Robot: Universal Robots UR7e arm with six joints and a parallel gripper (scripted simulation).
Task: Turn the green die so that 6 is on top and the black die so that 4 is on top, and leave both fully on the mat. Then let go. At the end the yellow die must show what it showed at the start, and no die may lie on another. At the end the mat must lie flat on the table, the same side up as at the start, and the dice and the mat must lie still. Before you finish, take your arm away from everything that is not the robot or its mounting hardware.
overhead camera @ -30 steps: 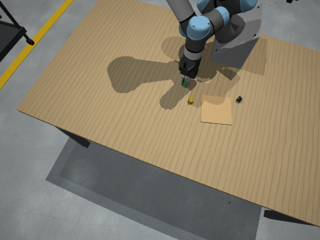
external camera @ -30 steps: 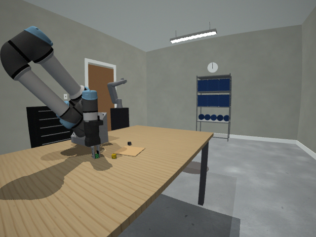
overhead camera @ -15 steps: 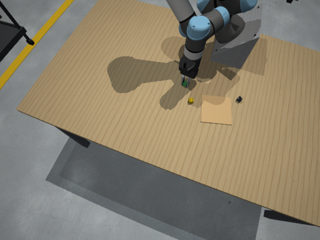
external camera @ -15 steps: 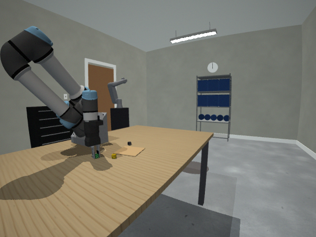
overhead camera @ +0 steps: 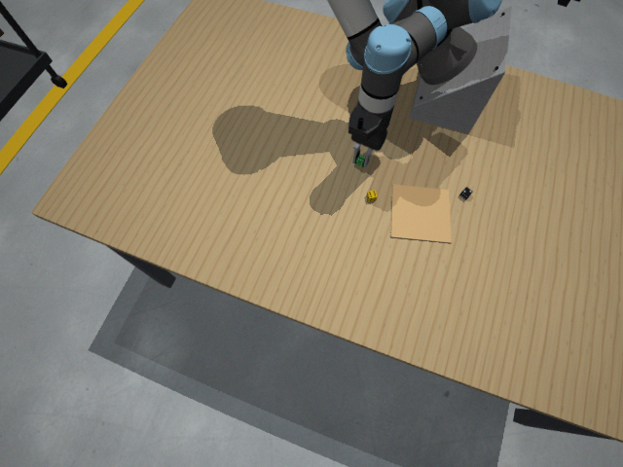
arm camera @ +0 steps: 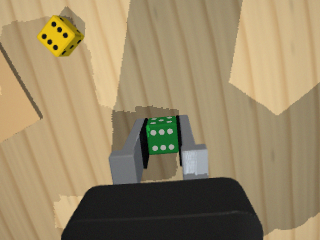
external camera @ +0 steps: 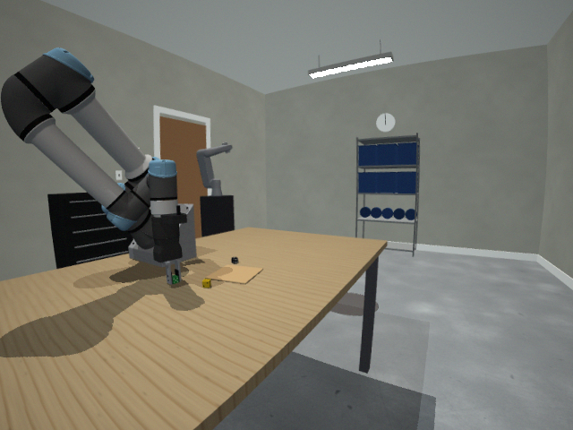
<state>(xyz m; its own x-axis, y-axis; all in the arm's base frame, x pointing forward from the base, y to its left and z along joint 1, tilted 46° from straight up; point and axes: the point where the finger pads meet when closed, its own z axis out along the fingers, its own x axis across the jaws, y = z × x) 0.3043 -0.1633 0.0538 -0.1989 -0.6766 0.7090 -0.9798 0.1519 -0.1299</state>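
Right now my hand is 9 cm short of the tan mat, 17 cm to the right of it and 3 cm above it. Round my hand: green die: 1 cm below; then yellow die: 8 cm ahead, 5 cm to the left, 2 cm below; then black die: 1 cm ahead, 27 cm to the left, 2 cm below.
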